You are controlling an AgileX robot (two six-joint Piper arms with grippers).
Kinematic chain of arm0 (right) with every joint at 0, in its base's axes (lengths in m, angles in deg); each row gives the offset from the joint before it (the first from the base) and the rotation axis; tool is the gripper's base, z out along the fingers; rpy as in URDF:
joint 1: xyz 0 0 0.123 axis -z
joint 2: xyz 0 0 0 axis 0.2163 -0.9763 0
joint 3: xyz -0.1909 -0.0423 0.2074 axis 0.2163 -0.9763 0
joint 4: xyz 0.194 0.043 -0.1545 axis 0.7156 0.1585 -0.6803
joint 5: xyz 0 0 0 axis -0.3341 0.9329 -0.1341
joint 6: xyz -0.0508 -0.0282 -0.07 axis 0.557 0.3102 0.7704
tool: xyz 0 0 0 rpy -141.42 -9.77 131.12
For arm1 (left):
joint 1: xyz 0 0 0.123 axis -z
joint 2: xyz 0 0 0 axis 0.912 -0.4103 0
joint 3: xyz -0.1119 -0.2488 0.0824 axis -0.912 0.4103 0
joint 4: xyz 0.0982 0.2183 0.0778 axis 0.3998 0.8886 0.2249
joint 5: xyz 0 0 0 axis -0.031 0.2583 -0.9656
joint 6: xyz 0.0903 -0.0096 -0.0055 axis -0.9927 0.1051 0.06
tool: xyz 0 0 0 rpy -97.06 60.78 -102.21
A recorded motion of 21 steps. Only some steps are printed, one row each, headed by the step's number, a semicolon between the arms.
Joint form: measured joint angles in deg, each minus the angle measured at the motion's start. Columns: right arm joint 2, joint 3, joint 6, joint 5, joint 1, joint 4; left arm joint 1, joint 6, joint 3, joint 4, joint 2, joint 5.
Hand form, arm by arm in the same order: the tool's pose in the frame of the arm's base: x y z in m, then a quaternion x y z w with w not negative. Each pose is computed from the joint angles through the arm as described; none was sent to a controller.
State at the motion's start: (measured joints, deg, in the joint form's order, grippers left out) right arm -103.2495 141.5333 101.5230 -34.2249 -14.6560 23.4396; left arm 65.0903 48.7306 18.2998 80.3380 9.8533 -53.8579
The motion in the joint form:
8: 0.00 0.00 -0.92 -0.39 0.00 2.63; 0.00 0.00 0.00 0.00 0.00 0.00
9: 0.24 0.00 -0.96 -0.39 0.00 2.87; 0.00 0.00 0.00 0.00 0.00 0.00
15: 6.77 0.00 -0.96 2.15 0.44 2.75; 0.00 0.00 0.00 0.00 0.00 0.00
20: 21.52 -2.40 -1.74 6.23 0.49 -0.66; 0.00 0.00 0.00 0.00 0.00 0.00
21: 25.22 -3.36 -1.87 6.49 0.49 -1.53; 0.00 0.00 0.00 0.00 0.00 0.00
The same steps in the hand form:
8: 0.4806 0.2678 0.1951 -0.46858 0.82389 0.09670 0.30377; 0.0533 -0.0004 0.1761 -0.03101 0.79127 -0.02363 0.61022
9: 0.4802 0.2679 0.1975 -0.46739 0.82358 0.09865 0.30582; 0.0533 -0.0004 0.1761 -0.03101 0.79127 -0.02363 0.61022
15: 0.4685 0.2579 0.2570 -0.46739 0.81068 0.09681 0.33908; 0.0533 -0.0004 0.1761 -0.03101 0.79127 -0.02363 0.61022
20: 0.4218 0.2301 0.3700 -0.46944 0.78225 0.06796 0.40385; 0.0533 -0.0004 0.1761 -0.03101 0.79127 -0.02363 0.61022
21: 0.4076 0.2217 0.3948 -0.46745 0.77396 0.05951 0.42301; 0.0533 -0.0004 0.1761 -0.03101 0.79127 -0.02363 0.61022

